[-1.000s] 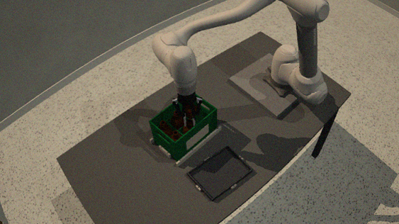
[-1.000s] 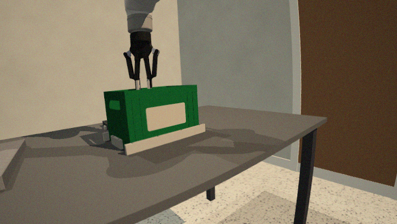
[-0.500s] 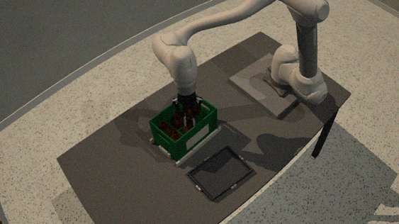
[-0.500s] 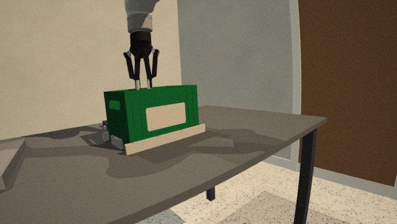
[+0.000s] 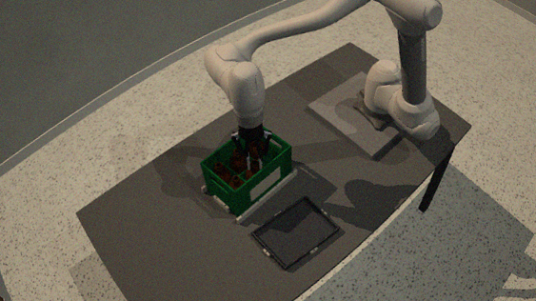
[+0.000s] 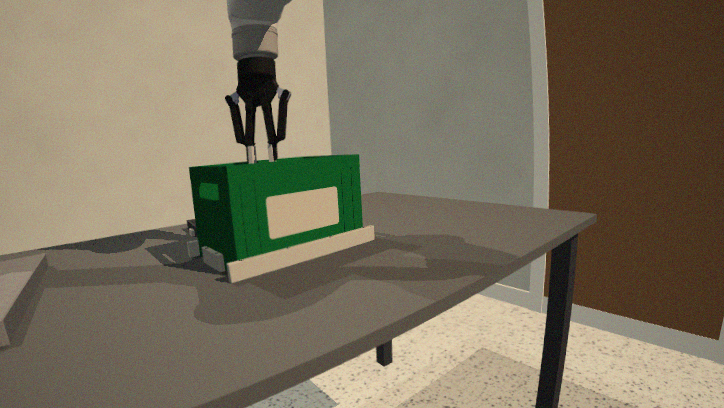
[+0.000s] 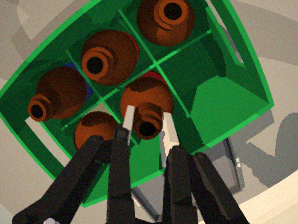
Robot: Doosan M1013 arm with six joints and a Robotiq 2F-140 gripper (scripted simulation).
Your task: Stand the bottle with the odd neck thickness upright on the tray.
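Right now the crate is 1 cm ahead of my hand, 4 cm to the right of it and 9 cm below it. Also, from my hand: bottle (9 cm ahead, 2 cm to the left, 9 cm below); then black tray (1 cm behind, 24 cm to the left, 16 cm below).
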